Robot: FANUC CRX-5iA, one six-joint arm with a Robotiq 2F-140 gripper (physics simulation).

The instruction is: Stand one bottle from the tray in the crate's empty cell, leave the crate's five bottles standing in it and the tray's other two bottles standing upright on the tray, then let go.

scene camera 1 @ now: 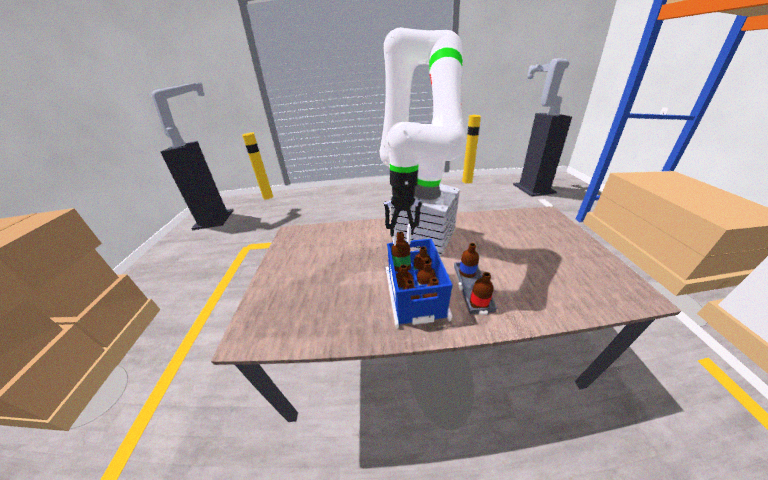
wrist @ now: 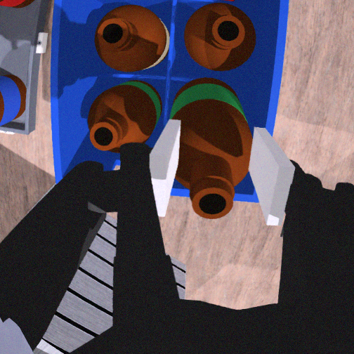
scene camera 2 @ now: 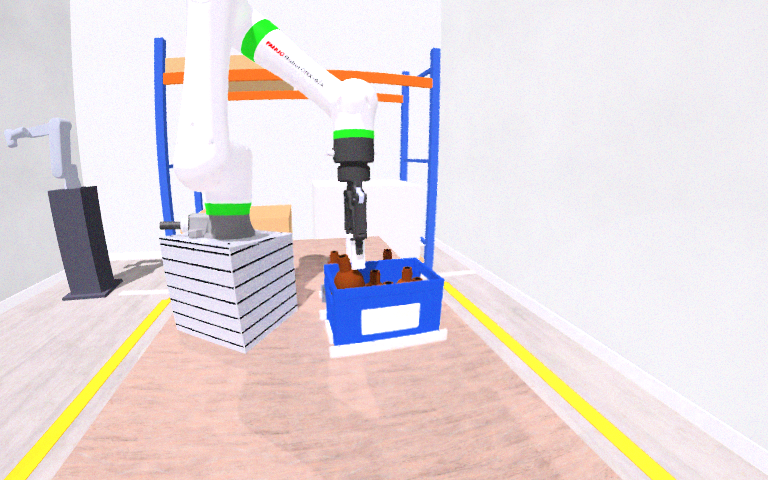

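Seen in the pictures: gripper, fingertip midpoint: (scene camera 1: 401,242) (scene camera 2: 355,265); arm's base, origin of the base link: (scene camera 1: 425,192) (scene camera 2: 228,235).
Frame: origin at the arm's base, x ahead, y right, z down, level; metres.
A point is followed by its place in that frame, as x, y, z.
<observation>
A brown green-label bottle (scene camera 1: 400,252) @[0.327, 0.205, 0.083] (scene camera 2: 347,278) @[0.282, 0.223, 0.071] (wrist: 212,135) is in the corner cell nearest the robot base in the blue crate (scene camera 1: 421,311) @[0.524, 0.176, 0.207] (scene camera 2: 347,316) @[0.274, 0.244, 0.158] (wrist: 273,85). It sticks up higher than the crate's other bottles and leans a little; its base is hidden. My gripper (scene camera 1: 402,230) @[0.310, 0.196, 0.050] (scene camera 2: 356,260) @[0.310, 0.196, 0.050] (wrist: 215,144) is partly open over that corner, its pads on either side of this bottle in the wrist view, not clamped. Other bottles stand lower in the crate. A blue-label bottle (scene camera 1: 469,263) @[0.355, -0.085, 0.178] and a red-label bottle (scene camera 1: 482,292) @[0.530, -0.050, 0.163] stand upright on the grey tray (scene camera 1: 465,284) @[0.393, -0.062, 0.259] (wrist: 31,90).
The crate and tray are side by side on the wooden table (scene camera 1: 317,283) @[0.231, 0.570, 0.265]. The striped robot pedestal (scene camera 1: 444,217) @[0.180, -0.030, 0.045] (scene camera 2: 263,294) @[0.084, 0.097, 0.143] is behind the crate. Another green-label bottle (wrist: 125,115) stands in the cell beside the gripper's left finger in the wrist view.
</observation>
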